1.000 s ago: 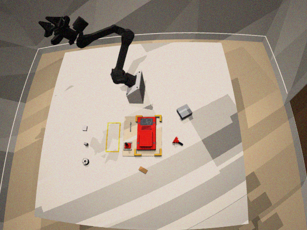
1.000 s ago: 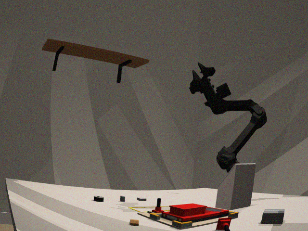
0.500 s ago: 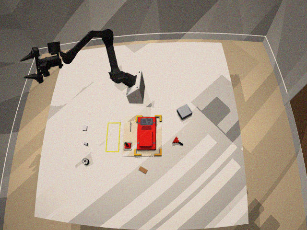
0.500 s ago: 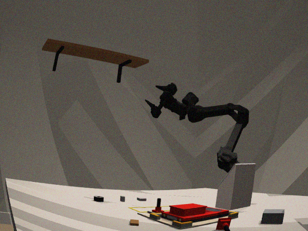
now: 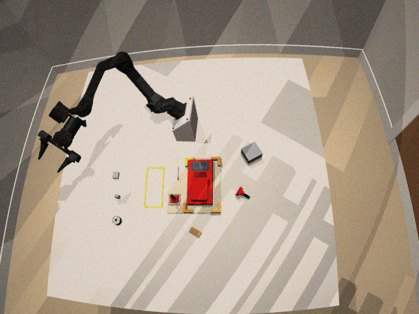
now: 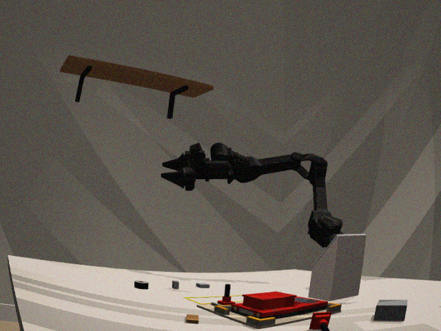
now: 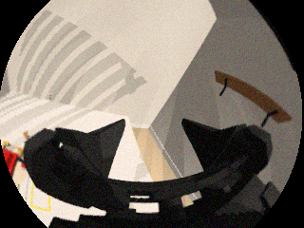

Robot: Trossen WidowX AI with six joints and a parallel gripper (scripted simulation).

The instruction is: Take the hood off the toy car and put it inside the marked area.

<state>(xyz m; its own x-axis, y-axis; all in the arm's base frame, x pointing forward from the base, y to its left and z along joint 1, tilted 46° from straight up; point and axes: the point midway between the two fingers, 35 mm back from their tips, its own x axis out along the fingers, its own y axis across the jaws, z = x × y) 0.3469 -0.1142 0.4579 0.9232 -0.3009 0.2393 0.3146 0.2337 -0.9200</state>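
Now: gripper tip 53 cm to the right of the red hood, 31 cm above it and 7 cm past it. From my gripper tip the other things lie so: orange chip (53 cm to the left, 35 cm below, 11 cm ahead); then black ring (35 cm below, 18 cm to the left, 10 cm ahead).
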